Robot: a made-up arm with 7 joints.
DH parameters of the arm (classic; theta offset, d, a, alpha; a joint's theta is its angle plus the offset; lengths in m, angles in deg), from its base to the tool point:
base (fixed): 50.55 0 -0.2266 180
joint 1: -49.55 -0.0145 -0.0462 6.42
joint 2: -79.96 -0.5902 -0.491 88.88
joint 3: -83.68 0.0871 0.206 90
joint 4: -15.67 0 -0.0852 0
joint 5: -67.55 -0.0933 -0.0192 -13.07
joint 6: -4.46 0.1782 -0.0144 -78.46
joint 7: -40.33 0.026 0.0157 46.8
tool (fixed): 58.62 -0.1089 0 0
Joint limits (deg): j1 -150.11..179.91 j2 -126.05..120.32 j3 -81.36..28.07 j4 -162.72..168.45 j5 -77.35..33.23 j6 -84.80..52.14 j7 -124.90..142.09
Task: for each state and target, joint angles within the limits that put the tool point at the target. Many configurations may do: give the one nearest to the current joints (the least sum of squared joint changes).
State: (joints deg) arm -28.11 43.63 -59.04 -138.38 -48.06 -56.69 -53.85
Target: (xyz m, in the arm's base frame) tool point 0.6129 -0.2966 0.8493
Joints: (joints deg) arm -39.38 45.10 -21.71 -139.92 -44.87 -56.49 -45.79
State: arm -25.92 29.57 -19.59 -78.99 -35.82 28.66 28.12
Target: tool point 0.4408 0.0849 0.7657
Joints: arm -51.83 10.40 -11.08 -83.83 -35.90 27.90 32.65
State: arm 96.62 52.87 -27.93 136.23 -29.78 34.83 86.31
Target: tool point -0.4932 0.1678 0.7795
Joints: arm 136.60 100.92 8.34 119.34 -39.32 22.32 81.57
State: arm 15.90 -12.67 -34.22 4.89 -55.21 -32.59 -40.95
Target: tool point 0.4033 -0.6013 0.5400
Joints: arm 31.02 -5.32 -47.30 10.07 -52.65 -27.69 -36.70
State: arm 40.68 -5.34 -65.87 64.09 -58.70 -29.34 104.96
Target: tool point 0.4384 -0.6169 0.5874
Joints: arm 34.29 -11.56 -66.31 65.26 -57.33 -28.07 104.16
